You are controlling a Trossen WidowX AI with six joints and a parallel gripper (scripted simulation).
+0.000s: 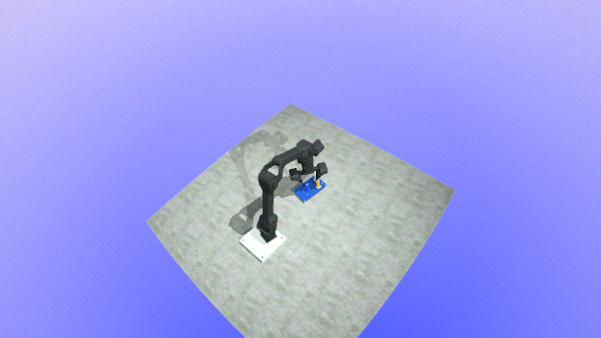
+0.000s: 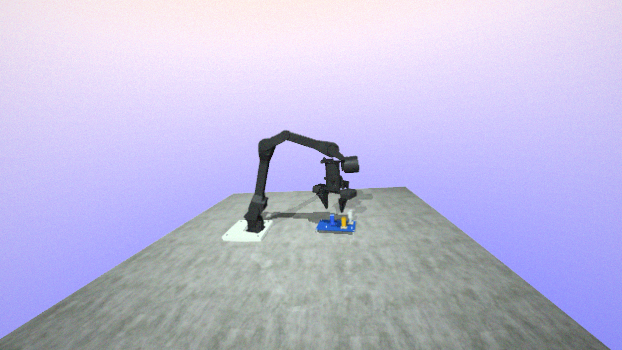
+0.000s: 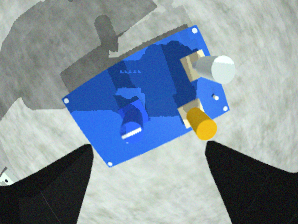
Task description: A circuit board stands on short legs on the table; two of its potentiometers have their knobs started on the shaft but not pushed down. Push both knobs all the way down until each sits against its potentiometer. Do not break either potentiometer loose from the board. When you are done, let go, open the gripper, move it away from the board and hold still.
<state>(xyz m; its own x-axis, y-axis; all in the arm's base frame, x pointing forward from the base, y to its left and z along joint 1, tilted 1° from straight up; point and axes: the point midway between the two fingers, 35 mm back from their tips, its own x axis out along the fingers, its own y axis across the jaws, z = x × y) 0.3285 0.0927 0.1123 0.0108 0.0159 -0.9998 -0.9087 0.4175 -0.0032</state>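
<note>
The blue knob lies 1 cm behind my gripper tip, 1 cm to the left of it and 4 cm below it. Also, from my gripper tip: orange knob 4 cm ahead, 2 cm to the right, 4 cm below; dark blue part 1 cm behind, 1 cm to the left, 5 cm below.
</note>
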